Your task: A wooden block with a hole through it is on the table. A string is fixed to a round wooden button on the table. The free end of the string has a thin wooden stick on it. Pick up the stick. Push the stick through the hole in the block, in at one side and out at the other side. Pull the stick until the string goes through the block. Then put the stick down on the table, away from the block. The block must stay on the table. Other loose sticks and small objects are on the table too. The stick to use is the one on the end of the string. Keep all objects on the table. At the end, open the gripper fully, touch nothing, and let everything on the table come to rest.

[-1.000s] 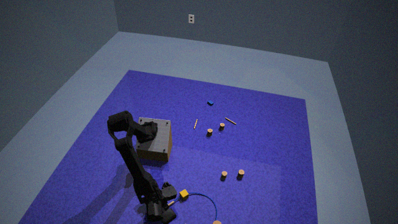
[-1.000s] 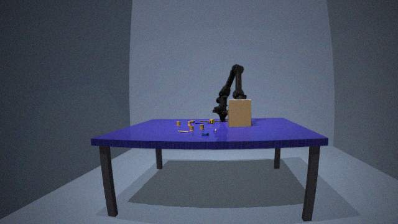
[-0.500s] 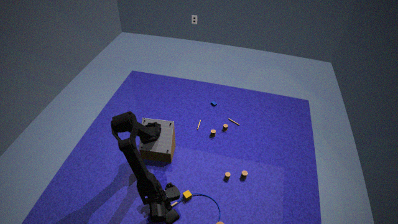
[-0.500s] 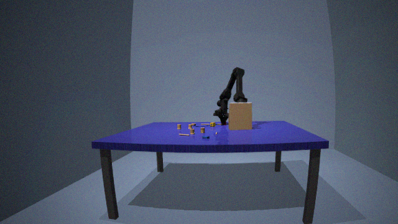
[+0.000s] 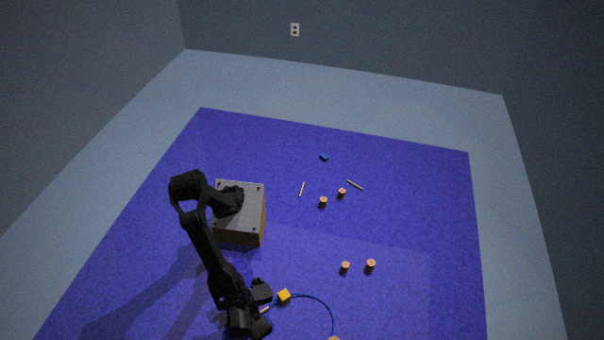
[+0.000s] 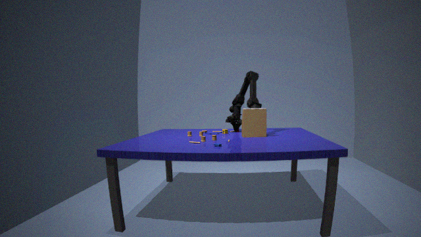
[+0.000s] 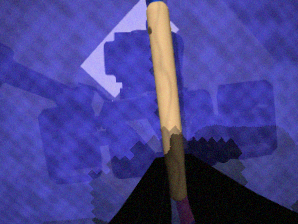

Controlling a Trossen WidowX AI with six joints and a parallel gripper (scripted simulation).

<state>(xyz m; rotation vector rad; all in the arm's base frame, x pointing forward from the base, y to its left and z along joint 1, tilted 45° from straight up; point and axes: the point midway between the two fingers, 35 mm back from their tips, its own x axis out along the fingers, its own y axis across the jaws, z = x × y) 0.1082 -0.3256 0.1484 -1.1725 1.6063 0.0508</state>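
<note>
The thin wooden stick is 30 mm to the left of my gripper tip, 30 mm ahead of it and 10 mm above it. Round my gripper tip: red object (40 mm to the right, 20 mm behind, 10 mm above); yellow wooden block (90 mm ahead, 80 mm to the left, 20 mm above); round wooden button (250 mm ahead, 40 mm to the right, 10 mm above).
</note>
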